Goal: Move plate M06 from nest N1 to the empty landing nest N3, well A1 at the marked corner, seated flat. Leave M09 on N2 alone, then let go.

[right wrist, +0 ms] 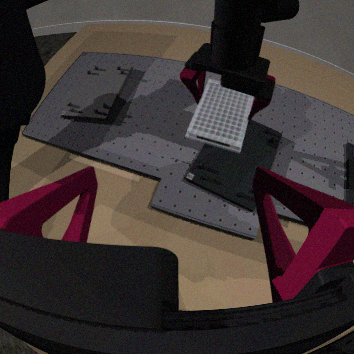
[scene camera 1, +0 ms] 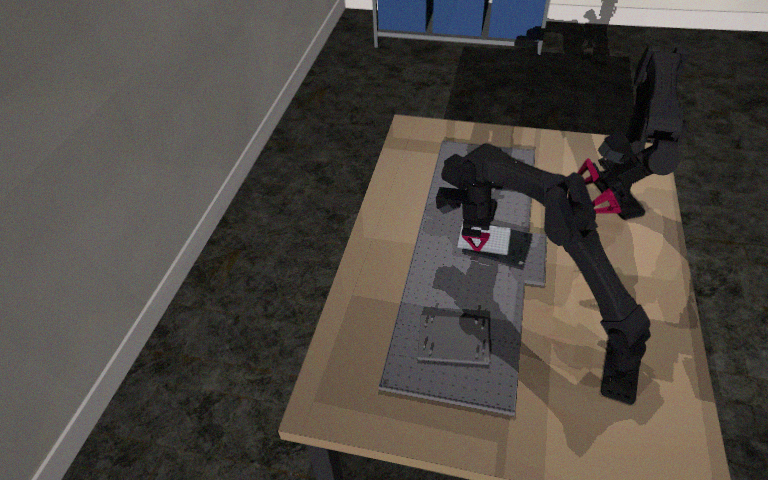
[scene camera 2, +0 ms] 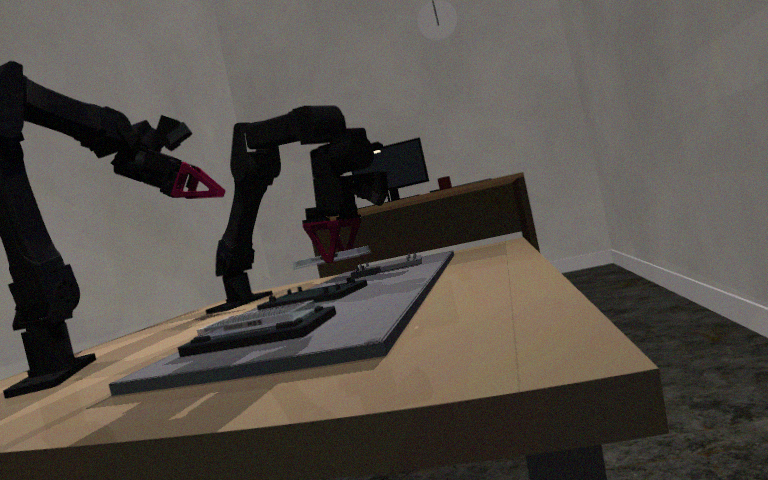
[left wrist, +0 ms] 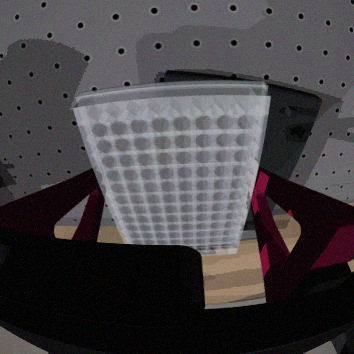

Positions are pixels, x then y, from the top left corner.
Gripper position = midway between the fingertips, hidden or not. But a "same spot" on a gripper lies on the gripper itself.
The left gripper shows in the right wrist view (223, 109), in scene camera 1 (480, 238), in scene camera 2 and in the left wrist view. The right gripper shows in the right wrist view (174, 175), in scene camera 1 and in scene camera 2; in the left wrist view it is out of frame. The same spot on the left gripper: (left wrist: 152, 286) is (scene camera 2: 350, 211). The same spot on the right gripper: (scene camera 1: 608, 179) is (scene camera 2: 192, 165).
